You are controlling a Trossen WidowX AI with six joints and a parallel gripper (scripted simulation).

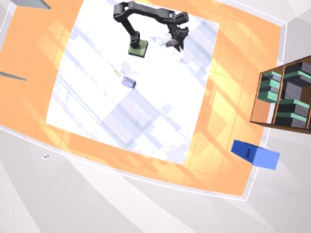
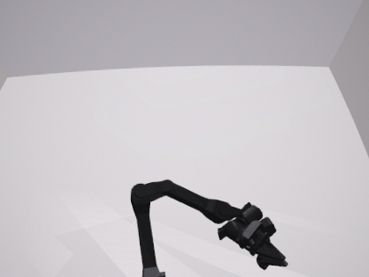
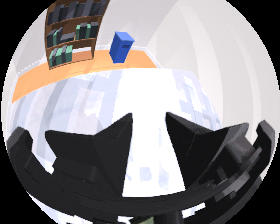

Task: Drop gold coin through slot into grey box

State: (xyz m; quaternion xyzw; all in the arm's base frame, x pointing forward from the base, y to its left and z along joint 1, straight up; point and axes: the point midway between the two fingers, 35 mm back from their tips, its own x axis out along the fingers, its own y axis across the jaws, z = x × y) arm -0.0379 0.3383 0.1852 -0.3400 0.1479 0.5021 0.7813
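Now: gripper tip 41 cm to the left of the gold coin, 29 cm short of it and 19 cm above it.
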